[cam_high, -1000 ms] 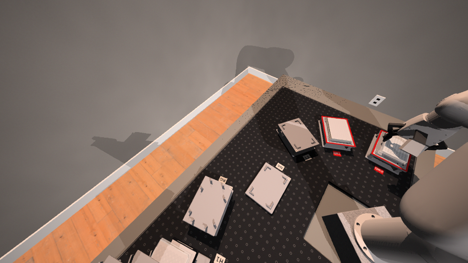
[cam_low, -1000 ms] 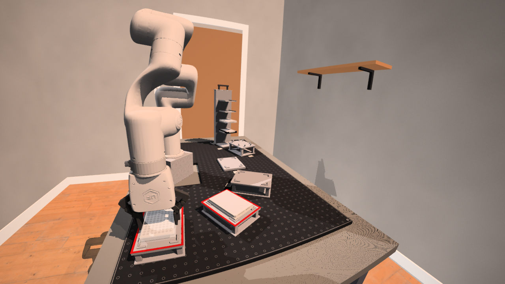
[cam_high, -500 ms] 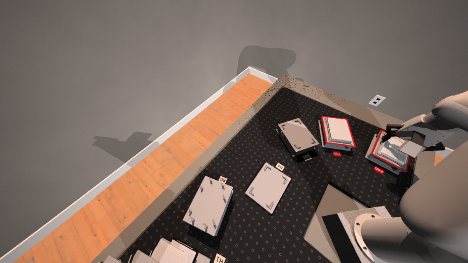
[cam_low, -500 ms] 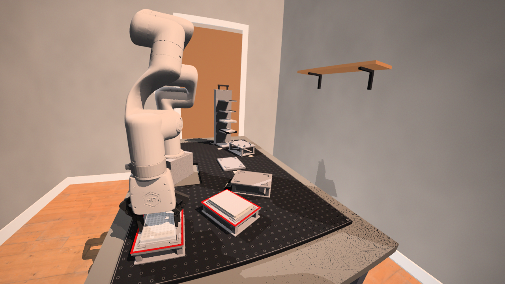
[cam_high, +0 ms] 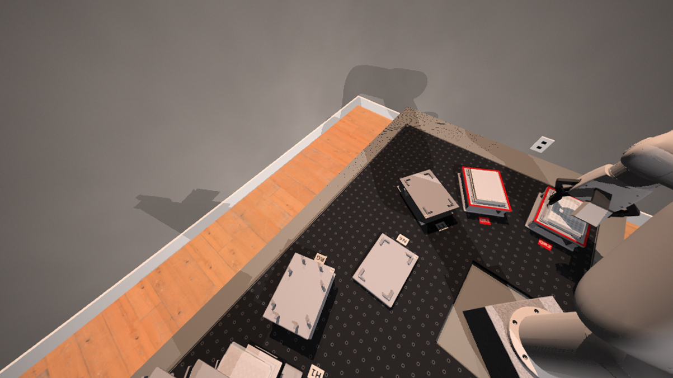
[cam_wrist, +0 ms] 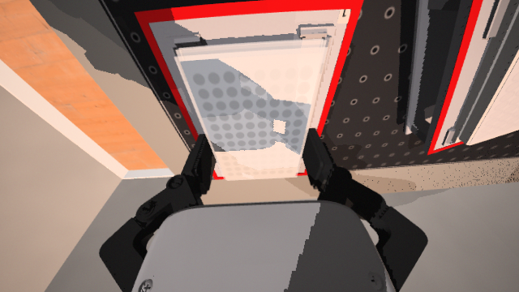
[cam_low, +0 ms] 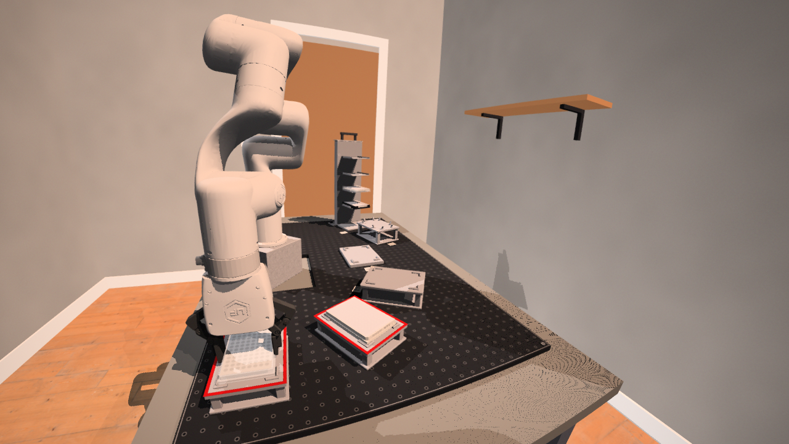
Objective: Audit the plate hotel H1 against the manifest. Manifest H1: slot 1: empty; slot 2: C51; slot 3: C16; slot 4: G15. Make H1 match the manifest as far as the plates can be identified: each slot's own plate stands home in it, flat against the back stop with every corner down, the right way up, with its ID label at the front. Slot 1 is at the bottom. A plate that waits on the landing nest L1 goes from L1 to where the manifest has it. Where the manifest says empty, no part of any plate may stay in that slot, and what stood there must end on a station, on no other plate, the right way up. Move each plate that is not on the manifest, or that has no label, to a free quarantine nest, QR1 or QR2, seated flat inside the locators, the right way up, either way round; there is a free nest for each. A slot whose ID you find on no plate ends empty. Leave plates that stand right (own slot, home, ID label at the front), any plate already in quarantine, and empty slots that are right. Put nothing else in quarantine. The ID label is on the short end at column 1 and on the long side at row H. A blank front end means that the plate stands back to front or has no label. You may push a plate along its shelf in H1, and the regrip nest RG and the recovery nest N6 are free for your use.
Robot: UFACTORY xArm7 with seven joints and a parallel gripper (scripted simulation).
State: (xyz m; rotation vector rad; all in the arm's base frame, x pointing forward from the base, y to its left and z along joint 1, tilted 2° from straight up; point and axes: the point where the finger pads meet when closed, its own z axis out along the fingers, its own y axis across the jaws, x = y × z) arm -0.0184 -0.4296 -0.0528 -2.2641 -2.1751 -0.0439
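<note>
Now: the quarantine nest QR2 10 mm to the left of my hand and 20 mm below it. From my hand the other things lie so: quarantine nest QR1 (210 mm ahead, 50 mm to the left, 20 mm below); landing nest L1 (350 mm ahead, 190 mm to the left, 10 mm below); white well plate (210 mm ahead, 50 mm to the left, 10 mm below).
</note>
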